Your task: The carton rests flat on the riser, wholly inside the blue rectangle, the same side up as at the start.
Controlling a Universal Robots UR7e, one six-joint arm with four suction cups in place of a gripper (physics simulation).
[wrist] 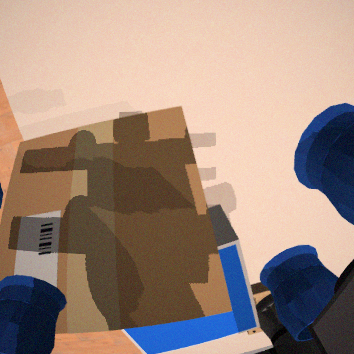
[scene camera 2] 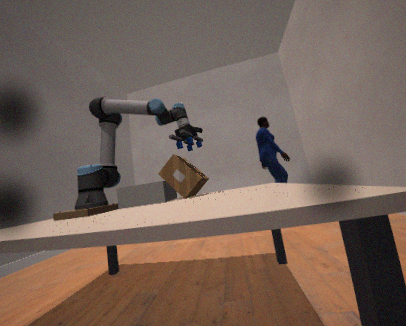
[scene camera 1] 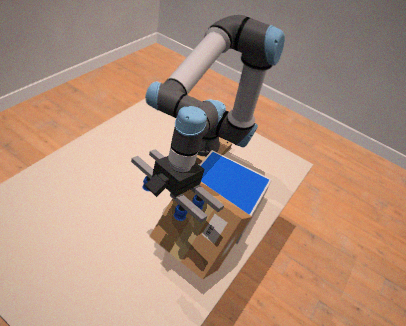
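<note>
The brown carton [scene camera 1: 192, 242] [scene camera 2: 192, 175] [wrist: 160, 235] is tilted. Its low edge is at the table and its raised side leans at the edge of the riser [scene camera 2: 142, 195] [wrist: 223, 227]. The blue rectangle [scene camera 1: 235, 182] [wrist: 237, 290] covers most of the riser's top; the carton hides part of it in the wrist view. A tape strip and a white barcode label [scene camera 1: 215, 227] [wrist: 37, 250] show on the carton. My suction gripper [scene camera 1: 172, 197] [scene camera 2: 189, 144] is open, its blue cups apart from the carton and above it. It holds nothing. One cup is hidden in scene camera 1.
The arm's base [scene camera 2: 91, 200] stands on a wooden board [scene camera 2: 85, 212] behind the riser. The pale table top [scene camera 1: 75, 215] [scene camera 2: 250, 202] has its edge close beside the carton and riser. A person in blue [scene camera 2: 270, 150] stands beyond the table.
</note>
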